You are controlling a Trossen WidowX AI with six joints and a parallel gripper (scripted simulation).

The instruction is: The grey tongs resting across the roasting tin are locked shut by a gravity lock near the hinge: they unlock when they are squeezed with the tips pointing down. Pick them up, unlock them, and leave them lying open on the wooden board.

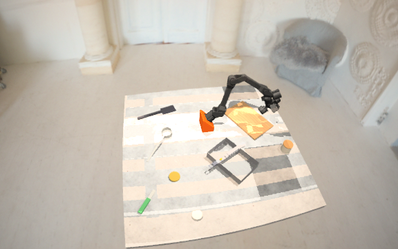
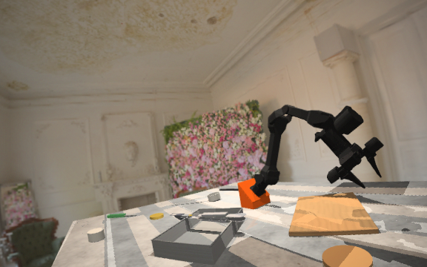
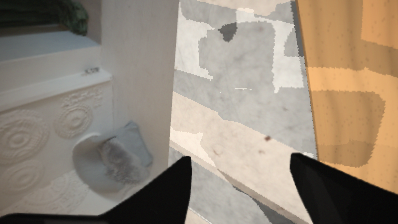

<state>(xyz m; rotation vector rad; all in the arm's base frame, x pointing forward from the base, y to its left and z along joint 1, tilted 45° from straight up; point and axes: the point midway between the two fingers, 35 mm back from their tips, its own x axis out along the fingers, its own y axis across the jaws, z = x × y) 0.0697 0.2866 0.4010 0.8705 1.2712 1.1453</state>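
Right now the yellow lock piece is 540 mm to the right of my gripper tip, 300 mm ahead of it and 50 mm below it. From my gripper tip the other things lie so: grey roasting tin: 450 mm to the right, 300 mm ahead, 90 mm below; black spatula: 840 mm to the right, 300 mm behind, 110 mm below; wooden board: 160 mm to the right, 110 mm below, 40 mm behind.
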